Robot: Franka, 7 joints.
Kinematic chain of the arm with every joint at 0, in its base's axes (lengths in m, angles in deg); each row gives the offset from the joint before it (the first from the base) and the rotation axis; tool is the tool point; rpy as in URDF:
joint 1: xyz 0 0 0.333 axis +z
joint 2: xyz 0 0 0 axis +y
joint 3: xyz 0 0 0.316 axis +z
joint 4: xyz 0.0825 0 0 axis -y
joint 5: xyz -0.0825 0 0.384 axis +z
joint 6: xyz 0 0 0 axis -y
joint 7: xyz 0.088 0 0 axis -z
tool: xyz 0 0 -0.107 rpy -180 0 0
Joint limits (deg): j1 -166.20..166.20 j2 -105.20..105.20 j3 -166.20..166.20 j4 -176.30..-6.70 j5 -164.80..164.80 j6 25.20..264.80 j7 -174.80..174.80
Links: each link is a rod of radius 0.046 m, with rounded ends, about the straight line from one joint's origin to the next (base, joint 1, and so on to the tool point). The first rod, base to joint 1, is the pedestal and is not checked.
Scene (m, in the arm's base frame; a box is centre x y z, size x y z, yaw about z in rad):
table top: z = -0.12
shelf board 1: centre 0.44 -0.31 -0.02 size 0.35 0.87 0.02 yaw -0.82
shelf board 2: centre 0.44 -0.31 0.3 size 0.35 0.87 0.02 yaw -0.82
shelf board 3: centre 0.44 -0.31 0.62 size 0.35 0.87 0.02 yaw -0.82
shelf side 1: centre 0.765 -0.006 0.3 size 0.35 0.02 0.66 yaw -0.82
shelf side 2: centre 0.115 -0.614 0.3 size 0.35 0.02 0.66 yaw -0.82
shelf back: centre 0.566 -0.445 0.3 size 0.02 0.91 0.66 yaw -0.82
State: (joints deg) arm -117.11 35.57 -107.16 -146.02 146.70 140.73 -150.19
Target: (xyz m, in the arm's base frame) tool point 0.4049 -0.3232 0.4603
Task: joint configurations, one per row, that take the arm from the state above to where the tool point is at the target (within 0.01 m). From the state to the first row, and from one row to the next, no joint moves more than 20 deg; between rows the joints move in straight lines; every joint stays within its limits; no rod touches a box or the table.
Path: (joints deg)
1: -116.19 22.89 -92.21 -153.59 138.17 130.20 -141.42
2: -115.28 10.20 -77.27 -161.16 129.63 119.68 -132.65
3: -114.36 -2.48 -62.32 -168.73 121.10 109.15 -123.88
4: -113.44 -15.17 -47.38 -176.30 112.57 98.63 -115.11
5: -98.23 -21.34 -42.35 -171.17 125.63 101.95 -107.34
6: -83.03 -27.51 -37.31 -166.05 138.68 105.27 -99.57
7: -67.82 -33.68 -32.28 -160.92 151.74 108.58 -91.80
8: -52.61 -39.85 -27.25 -155.80 164.80 111.90 -84.03
9: -46.38 -32.37 -23.86 -150.51 158.74 114.31 -100.57
10: -40.15 -24.89 -20.48 -145.22 152.67 116.71 -117.11
11: -33.92 -17.41 -17.09 -139.93 146.61 119.11 -133.65
12: -27.69 -9.93 -13.71 -134.65 140.55 121.51 -150.19

